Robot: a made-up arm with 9 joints.
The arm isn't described. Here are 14 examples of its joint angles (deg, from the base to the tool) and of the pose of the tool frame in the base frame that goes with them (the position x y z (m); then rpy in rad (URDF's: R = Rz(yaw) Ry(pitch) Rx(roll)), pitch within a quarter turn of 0, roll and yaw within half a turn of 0).
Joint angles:
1: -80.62 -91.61 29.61 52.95 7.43 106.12 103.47 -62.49 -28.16
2: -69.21 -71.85 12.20 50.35 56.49 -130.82 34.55 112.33 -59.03
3: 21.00 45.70 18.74 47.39 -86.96 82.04 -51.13 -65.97 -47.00
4: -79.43 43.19 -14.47 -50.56 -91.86 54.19 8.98 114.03 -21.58
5: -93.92 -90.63 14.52 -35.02 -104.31 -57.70 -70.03 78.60 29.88
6: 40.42 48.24 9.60 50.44 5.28 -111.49 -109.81 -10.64 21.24
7: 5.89 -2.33 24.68 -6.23 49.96 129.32 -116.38 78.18 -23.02
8: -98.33 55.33 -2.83 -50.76 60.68 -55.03 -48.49 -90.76 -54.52
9: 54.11 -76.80 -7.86 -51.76 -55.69 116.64 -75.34 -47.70 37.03
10: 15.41 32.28 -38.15 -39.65 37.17 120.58 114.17 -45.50 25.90
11: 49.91 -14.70 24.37 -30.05 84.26 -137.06 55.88 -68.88 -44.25
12: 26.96 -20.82 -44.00 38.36 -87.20 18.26 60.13 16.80 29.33
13: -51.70 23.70 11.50 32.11 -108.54 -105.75 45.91 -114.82 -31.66
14: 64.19 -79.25 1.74 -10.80 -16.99 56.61 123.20 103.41 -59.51
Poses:
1: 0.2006 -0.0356 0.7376 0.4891 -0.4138 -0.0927
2: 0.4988 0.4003 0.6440 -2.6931 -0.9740 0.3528
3: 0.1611 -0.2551 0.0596 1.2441 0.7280 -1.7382
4: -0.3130 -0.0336 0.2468 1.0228 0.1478 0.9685
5: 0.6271 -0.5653 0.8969 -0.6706 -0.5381 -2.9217
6: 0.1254 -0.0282 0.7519 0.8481 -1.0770 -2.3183
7: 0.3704 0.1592 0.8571 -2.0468 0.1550 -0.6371
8: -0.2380 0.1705 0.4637 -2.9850 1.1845 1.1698
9: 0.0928 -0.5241 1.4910 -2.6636 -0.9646 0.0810
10: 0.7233 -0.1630 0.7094 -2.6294 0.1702 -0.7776
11: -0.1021 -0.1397 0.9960 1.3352 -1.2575 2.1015
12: 0.3462 -0.2861 0.6636 -1.8267 0.1607 -1.6432
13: -0.5736 -0.6137 0.4972 -3.1174 0.1269 -2.7116
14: 0.1148 -0.0264 1.2633 -0.8880 -0.5808 -0.3059
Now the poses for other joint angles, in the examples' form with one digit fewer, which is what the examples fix.
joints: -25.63 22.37 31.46 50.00 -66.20 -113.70 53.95 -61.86 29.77
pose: -0.374 -0.431 0.497 -2.209 0.623 -1.852
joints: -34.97 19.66 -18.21 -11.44 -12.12 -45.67 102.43 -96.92 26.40
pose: -0.022 0.140 0.423 2.357 -0.171 3.093
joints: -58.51 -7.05 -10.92 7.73 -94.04 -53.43 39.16 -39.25 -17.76
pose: -0.259 -0.510 0.550 -2.451 0.325 -1.601
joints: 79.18 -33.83 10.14 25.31 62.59 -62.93 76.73 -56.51 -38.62
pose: -0.036 0.099 0.892 0.549 -0.454 1.725
